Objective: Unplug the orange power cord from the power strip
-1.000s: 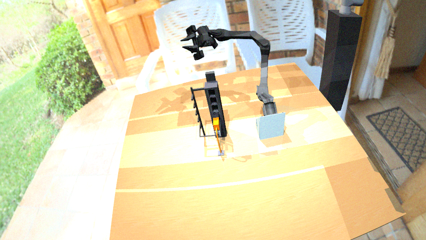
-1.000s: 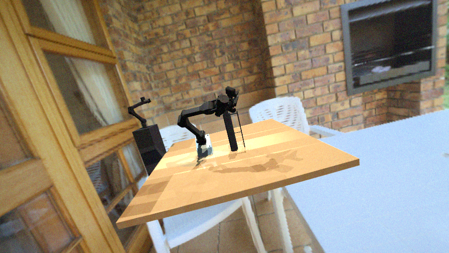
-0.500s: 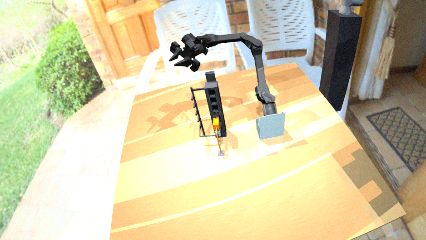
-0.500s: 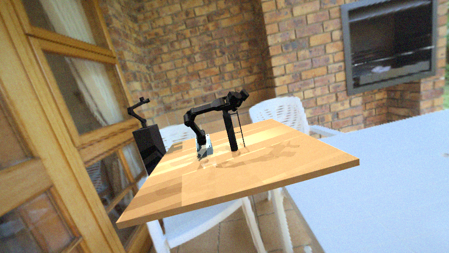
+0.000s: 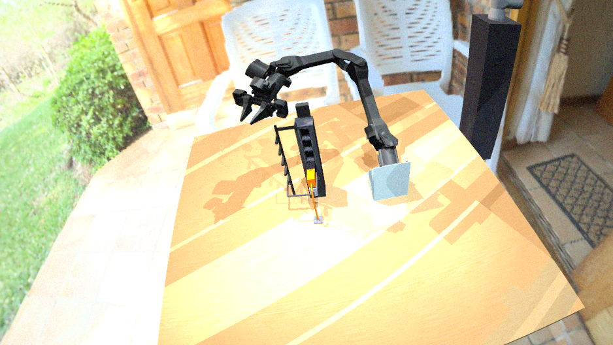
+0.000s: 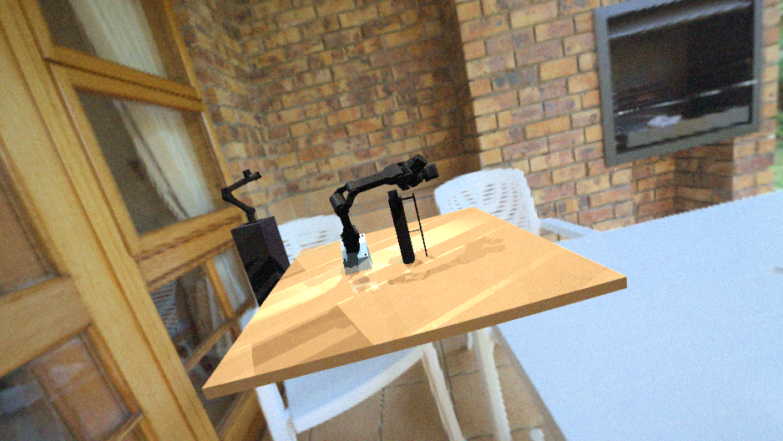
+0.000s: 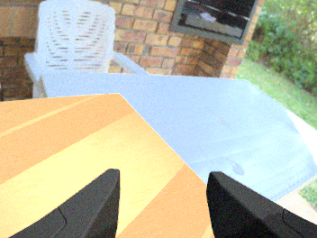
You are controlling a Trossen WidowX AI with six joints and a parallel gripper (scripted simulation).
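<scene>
My gripper tip is now 16 cm past the orange plug, 2 cm to the right of it and 21 cm above it. Round my gripper tip: grey square: 16 cm behind, 9 cm to the left, 36 cm below.
</scene>
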